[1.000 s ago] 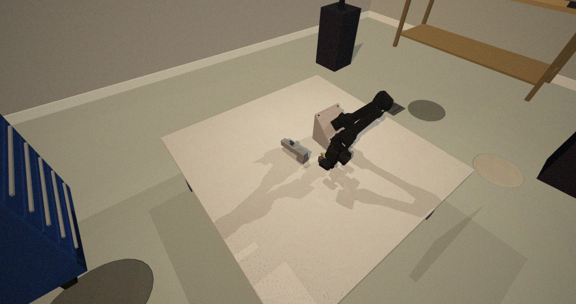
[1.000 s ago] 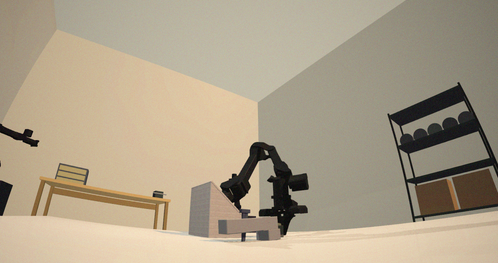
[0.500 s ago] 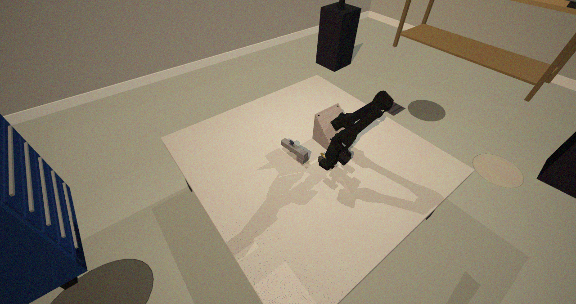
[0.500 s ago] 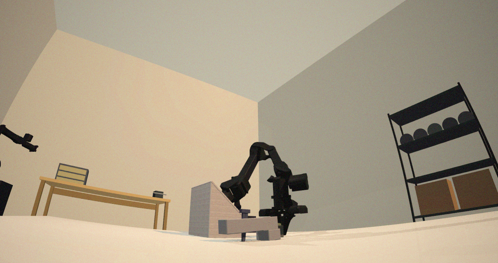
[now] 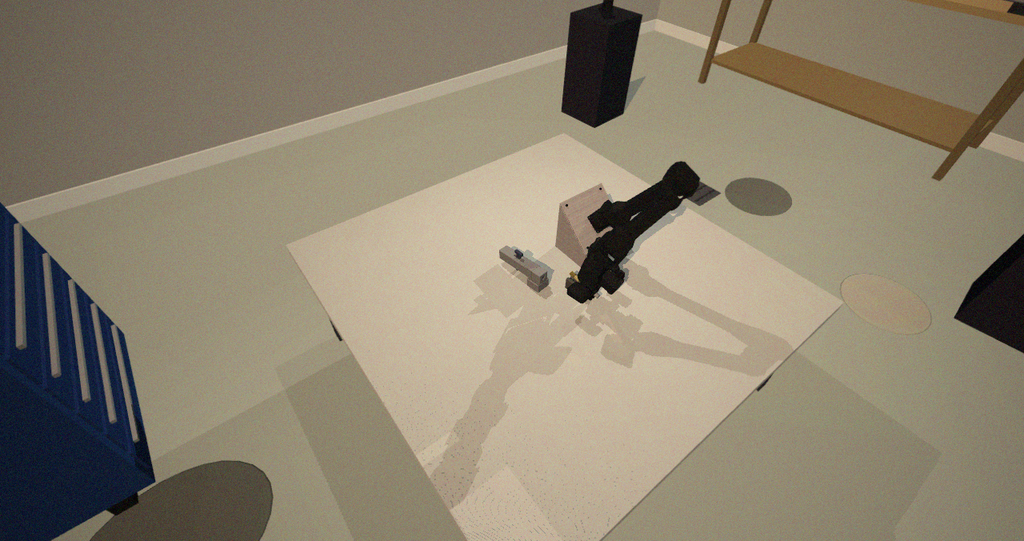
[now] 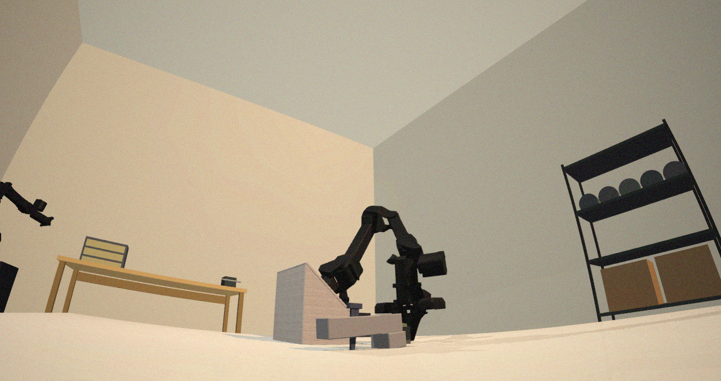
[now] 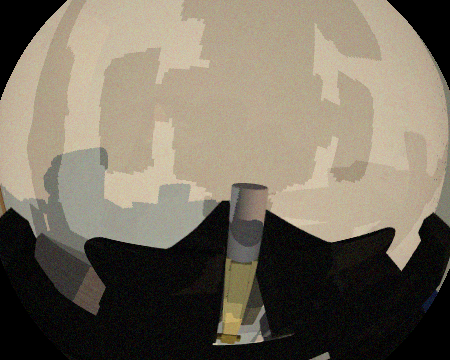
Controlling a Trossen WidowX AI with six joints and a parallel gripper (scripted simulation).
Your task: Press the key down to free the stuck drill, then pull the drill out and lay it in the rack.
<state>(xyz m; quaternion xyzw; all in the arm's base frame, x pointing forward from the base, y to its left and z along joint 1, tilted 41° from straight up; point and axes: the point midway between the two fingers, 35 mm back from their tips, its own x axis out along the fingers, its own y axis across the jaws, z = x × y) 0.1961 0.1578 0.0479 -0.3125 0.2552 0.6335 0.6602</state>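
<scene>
Right now my gripper tip is 4 cm to the left of the drill and 4 cm below it. Round my gripper tip: small dark grey block (6 cm to the right, 1 cm above); dark key (24 cm to the right, 8 cm ahead, 5 cm above).
</scene>
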